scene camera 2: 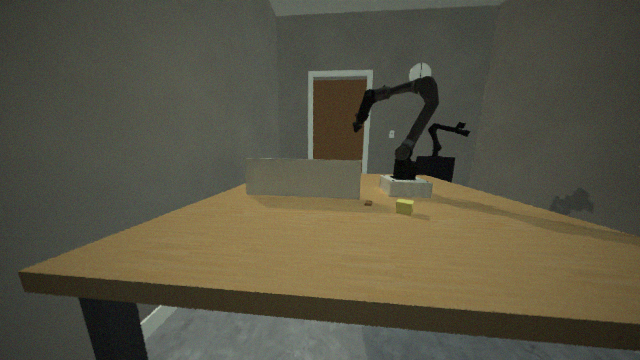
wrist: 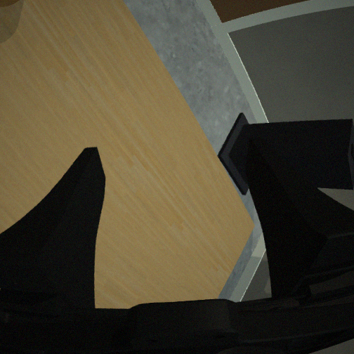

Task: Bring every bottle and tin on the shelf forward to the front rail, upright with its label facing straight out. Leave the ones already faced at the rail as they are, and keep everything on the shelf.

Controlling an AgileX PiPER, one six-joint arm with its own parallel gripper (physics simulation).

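A plain grey upright panel (scene camera 2: 303, 178), which looks like a side or back of the shelf, stands on the table in the scene view. No bottle, tin or front rail shows in either view; whatever stands behind the panel is hidden. My gripper (scene camera 2: 356, 128) (wrist: 174, 157) is open and empty. In the scene view it points down, high above the panel's right end. In the wrist view bare table and the table's edge show between and beyond its fingers.
A yellow block (scene camera 2: 404, 207) and a small brown piece (scene camera 2: 368, 203) lie on the table (scene camera 2: 320, 250) near the white arm base (scene camera 2: 410, 188). A dark pedestal (scene camera 2: 442, 169) (wrist: 305, 155) stands beyond the table edge. Part of a brown round thing (wrist: 6, 6) shows at the wrist view's top left.
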